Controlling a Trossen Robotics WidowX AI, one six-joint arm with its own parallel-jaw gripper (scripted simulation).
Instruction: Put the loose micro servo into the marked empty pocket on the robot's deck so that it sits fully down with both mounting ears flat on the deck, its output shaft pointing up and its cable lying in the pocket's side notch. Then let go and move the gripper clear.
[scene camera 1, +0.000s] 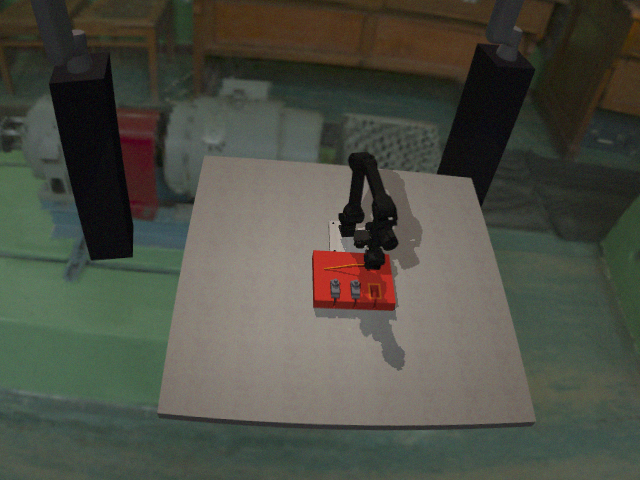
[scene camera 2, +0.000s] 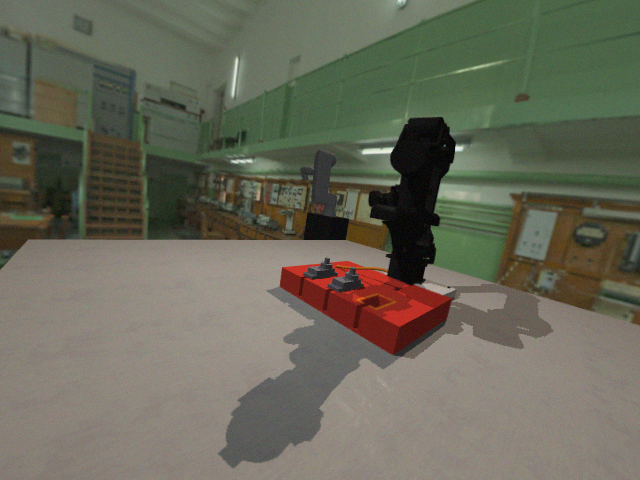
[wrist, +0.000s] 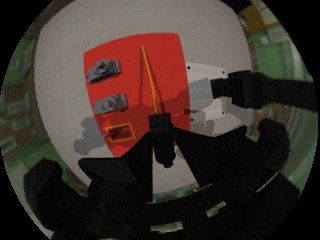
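Scene camera 2 gives you the gripper (scene camera 2: 399, 256) along with a black micro servo (scene camera 2: 406, 268). On scene camera 1 there's the gripper (scene camera 1: 370, 258). The wrist view shows a red deck (wrist: 165, 57), plus the servo (wrist: 161, 127) and the gripper (wrist: 161, 132).
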